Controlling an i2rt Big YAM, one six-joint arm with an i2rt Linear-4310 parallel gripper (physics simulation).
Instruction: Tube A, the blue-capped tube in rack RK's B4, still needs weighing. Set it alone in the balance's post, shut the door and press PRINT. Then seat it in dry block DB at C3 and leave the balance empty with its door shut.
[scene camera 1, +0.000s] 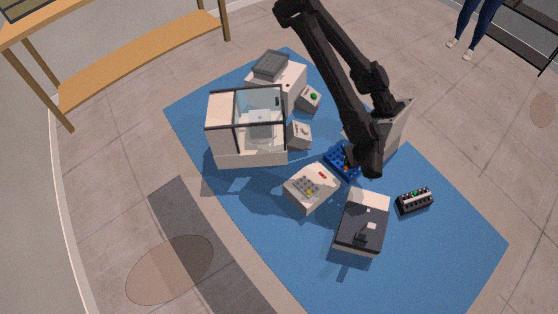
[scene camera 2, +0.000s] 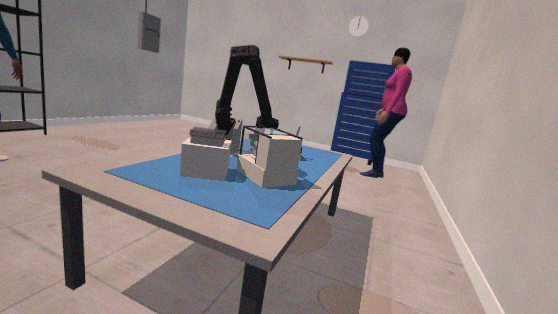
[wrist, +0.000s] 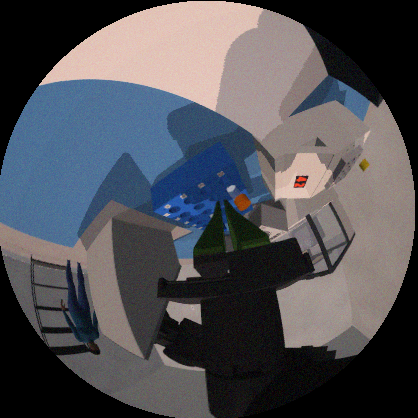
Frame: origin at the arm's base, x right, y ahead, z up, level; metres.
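Seen in the pictures: gripper, between the fingertips: (scene camera 1: 345, 163) (wrist: 221, 203); arm's base, origin of its link: (scene camera 1: 388, 111) (scene camera 2: 225, 126) (wrist: 135, 314).
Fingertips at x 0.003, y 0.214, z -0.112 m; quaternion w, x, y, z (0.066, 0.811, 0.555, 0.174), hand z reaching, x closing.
Pixels of each thing's top centre, then the offset from my fingertips to it. "spot": a spot on its surface instead.
- blue rack, centre of its top: (wrist: 216, 209) (scene camera 1: 345, 160) dx +0.010, dy -0.011, dz -0.001 m
- orange-capped tube, centre of its top: (wrist: 241, 209) (scene camera 1: 346, 166) dx -0.017, dy +0.019, dz +0.024 m
- glass-sided balance, centre of its top: (scene camera 1: 258, 101) (wrist: 319, 268) (scene camera 2: 266, 127) dx +0.260, dy +0.137, dz +0.191 m
- dry block, centre of its top: (wrist: 333, 180) (scene camera 1: 313, 180) dx +0.017, dy +0.140, dz +0.039 m
- yellow-capped tube, centre of its top: (wrist: 366, 167) (scene camera 1: 308, 191) dx -0.008, dy +0.184, dz +0.056 m
- dark-lidded box, a spot on its surface: (scene camera 1: 362, 227) spot: dx -0.201, dy +0.172, dz +0.105 m
- black rack, centre of its top: (scene camera 1: 417, 197) dx -0.271, dy -0.083, dz +0.017 m
- green-button box, a spot on its surface: (scene camera 1: 310, 100) spot: dx +0.263, dy -0.096, dz +0.032 m
- knob box, a spot on its surface: (scene camera 1: 300, 135) spot: dx +0.164, dy +0.053, dz +0.040 m
My gripper (scene camera 1: 345, 159) (wrist: 221, 203) is shut and empty, its green fingertips low over the blue rack (scene camera 1: 336, 161) (wrist: 185, 175). An orange-capped tube (scene camera 1: 345, 168) (wrist: 242, 201) stands in the rack beside the fingertips. I cannot make out the blue-capped tube; the fingers and arm hide part of the rack. The glass-sided balance (scene camera 1: 220, 107) (scene camera 2: 282, 160) (wrist: 319, 242) stands left of the rack in scene camera 1. No tube shows on its pan (scene camera 1: 259, 117); I cannot tell its door's state. The dry block (scene camera 1: 320, 187) (wrist: 287, 182) has a red display and a yellow-capped tube (scene camera 1: 309, 192) (wrist: 364, 164).
A dark-lidded box (scene camera 1: 362, 227) and a black rack (scene camera 1: 415, 202) with a green cap lie beyond the blue rack. A green-button box (scene camera 1: 310, 100) and a knob box (scene camera 1: 300, 135) stand by the balance. A tall panel (scene camera 1: 395, 132) (wrist: 145, 280) stands close beside the gripper.
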